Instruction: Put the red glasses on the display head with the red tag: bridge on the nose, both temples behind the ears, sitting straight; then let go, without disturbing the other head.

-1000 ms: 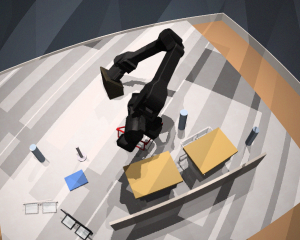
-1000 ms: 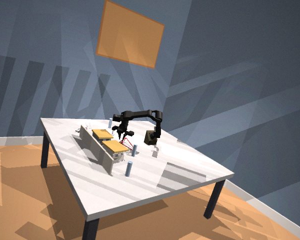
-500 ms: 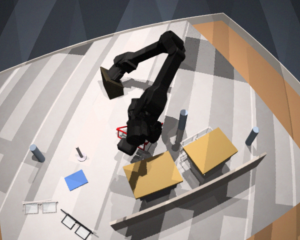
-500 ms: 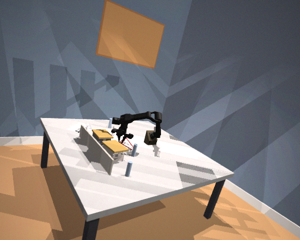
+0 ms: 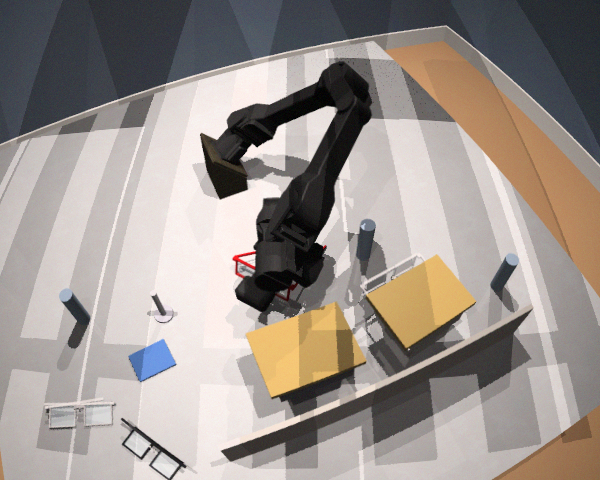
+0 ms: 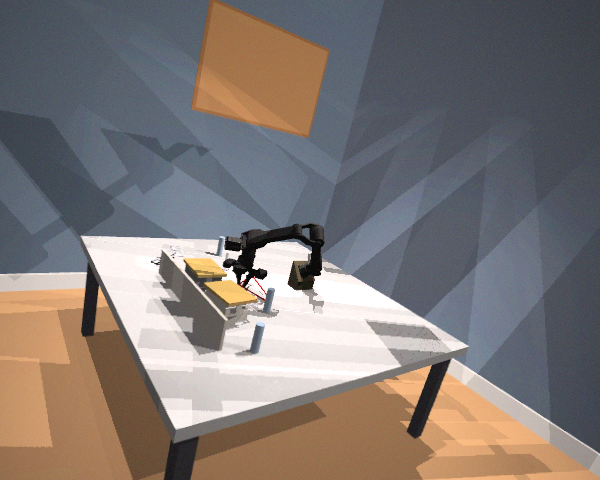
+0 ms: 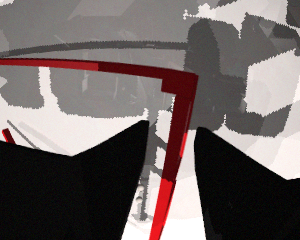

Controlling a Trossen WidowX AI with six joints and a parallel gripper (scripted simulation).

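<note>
My gripper tip is now 6 cm past the post, 23 cm to the left of it and 1 cm below it. Also, from my gripper tip: long grey board: 29 cm ahead, 6 cm to the left, 4 cm above; then blue square: 2 cm ahead, 29 cm to the right, 1 cm below.
</note>
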